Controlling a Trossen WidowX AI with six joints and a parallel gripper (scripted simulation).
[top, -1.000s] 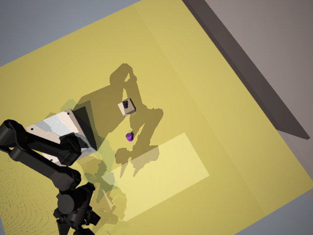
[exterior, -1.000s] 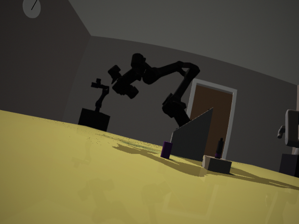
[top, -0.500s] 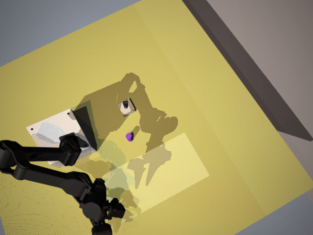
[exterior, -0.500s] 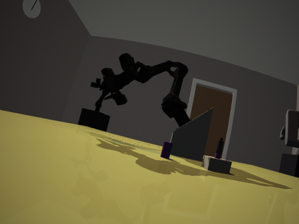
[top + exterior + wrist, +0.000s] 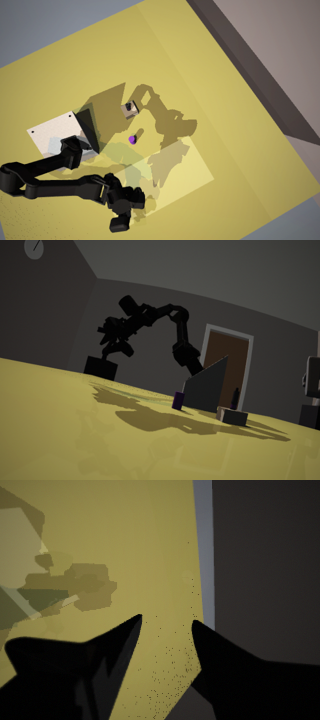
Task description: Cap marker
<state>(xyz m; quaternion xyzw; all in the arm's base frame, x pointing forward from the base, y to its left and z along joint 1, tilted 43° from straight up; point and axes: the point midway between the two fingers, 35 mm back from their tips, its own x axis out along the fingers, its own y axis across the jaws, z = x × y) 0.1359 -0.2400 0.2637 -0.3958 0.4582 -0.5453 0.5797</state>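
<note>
Now: gripper tip 340 mm to the right of the purple cap, 110 mm above it and 100 mm short of it. The rest, counted from my gripper tip: grey holder block (480 mm to the left, 140 mm ahead, 120 mm below); dark marker (480 mm to the left, 140 mm ahead, 60 mm below).
</note>
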